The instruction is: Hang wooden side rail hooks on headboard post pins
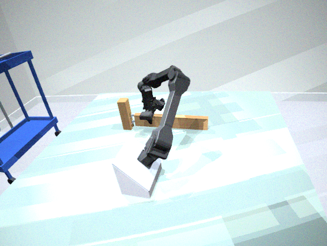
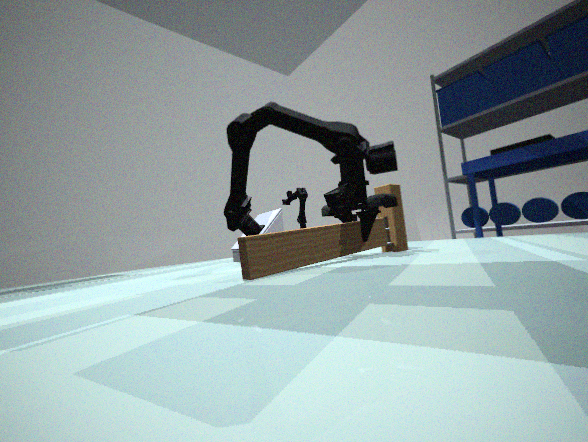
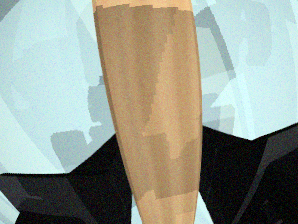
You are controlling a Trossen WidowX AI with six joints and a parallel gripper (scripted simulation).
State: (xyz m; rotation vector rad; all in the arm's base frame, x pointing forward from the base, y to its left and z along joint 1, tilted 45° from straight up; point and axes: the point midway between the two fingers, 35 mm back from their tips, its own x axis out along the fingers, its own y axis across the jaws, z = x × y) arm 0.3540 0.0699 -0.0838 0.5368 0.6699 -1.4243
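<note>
Right now my gripper tip is 14 cm to the right of the wooden headboard post, 4 cm below it and 1 cm past it.
</note>
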